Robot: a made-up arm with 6 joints.
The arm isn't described. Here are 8 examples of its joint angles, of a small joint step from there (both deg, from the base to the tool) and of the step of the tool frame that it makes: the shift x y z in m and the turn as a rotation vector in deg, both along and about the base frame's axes.
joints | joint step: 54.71 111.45 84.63 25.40 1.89 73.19 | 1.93 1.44 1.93 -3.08 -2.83 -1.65
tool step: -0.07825 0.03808 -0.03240 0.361 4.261 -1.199
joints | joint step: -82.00 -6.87 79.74 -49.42 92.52 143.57 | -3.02 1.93 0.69 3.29 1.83 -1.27
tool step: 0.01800 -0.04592 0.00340 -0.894 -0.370 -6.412
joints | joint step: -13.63 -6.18 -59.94 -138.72 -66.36 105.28 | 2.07 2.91 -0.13 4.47 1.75 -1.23
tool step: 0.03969 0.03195 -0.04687 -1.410 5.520 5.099
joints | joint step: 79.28 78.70 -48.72 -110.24 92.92 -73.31 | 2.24 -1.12 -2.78 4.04 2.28 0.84
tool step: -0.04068 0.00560 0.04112 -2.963 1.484 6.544
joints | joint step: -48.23 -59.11 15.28 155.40 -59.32 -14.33 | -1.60 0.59 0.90 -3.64 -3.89 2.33
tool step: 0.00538 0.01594 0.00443 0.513 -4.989 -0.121
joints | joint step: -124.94 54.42 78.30 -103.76 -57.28 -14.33 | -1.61 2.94 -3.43 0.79 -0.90 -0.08
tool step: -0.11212 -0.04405 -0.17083 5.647 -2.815 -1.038
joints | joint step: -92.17 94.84 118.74 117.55 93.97 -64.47 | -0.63 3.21 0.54 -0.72 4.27 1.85
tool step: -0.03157 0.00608 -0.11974 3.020 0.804 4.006
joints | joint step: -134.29 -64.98 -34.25 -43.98 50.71 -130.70 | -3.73 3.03 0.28 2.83 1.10 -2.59
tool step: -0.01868 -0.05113 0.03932 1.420 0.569 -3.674
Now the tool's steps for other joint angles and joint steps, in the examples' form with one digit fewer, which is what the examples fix.
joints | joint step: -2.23 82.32 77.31 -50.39 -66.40 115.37 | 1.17 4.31 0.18 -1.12 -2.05 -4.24
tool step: -0.0023 0.0604 -0.1786 2.86 8.38 -0.04
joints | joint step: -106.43 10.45 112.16 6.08 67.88 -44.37 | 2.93 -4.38 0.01 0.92 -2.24 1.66
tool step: 0.0436 0.1688 -0.0184 -2.80 -1.42 1.83
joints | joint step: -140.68 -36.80 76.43 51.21 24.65 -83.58 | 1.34 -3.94 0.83 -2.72 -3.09 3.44
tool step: 0.0891 0.1310 -0.1154 -4.83 0.92 2.33
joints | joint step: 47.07 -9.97 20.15 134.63 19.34 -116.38 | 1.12 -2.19 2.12 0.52 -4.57 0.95
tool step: -0.0769 -0.0754 0.0656 5.99 -4.90 -2.22
